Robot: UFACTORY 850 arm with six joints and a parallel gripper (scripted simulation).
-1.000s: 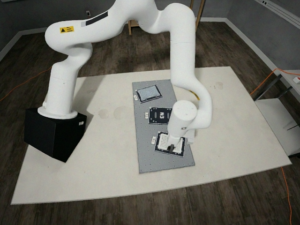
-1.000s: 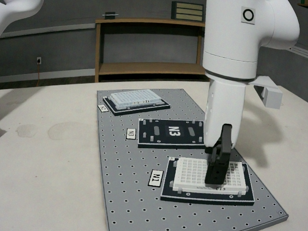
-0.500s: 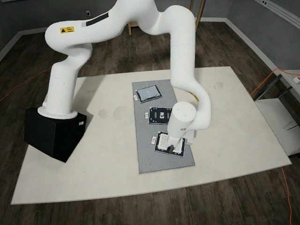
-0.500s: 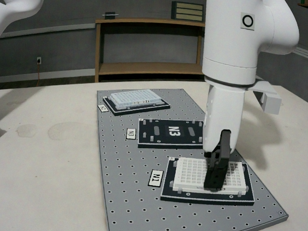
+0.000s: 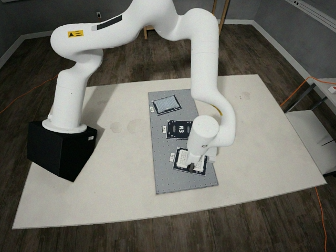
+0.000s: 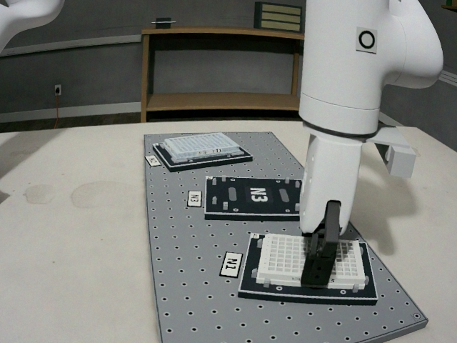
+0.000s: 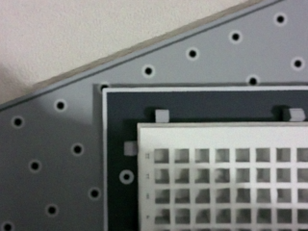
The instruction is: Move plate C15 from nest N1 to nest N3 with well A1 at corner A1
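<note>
Right now my hand is 1 cm above the white well plate C15. From my hand the other things lie so: clear plate C51: 12 cm behind, 37 cm to the left, 1 cm below; nest N3: 4 cm behind, 19 cm to the left, 2 cm below; nest N1: 2 cm below.
</note>
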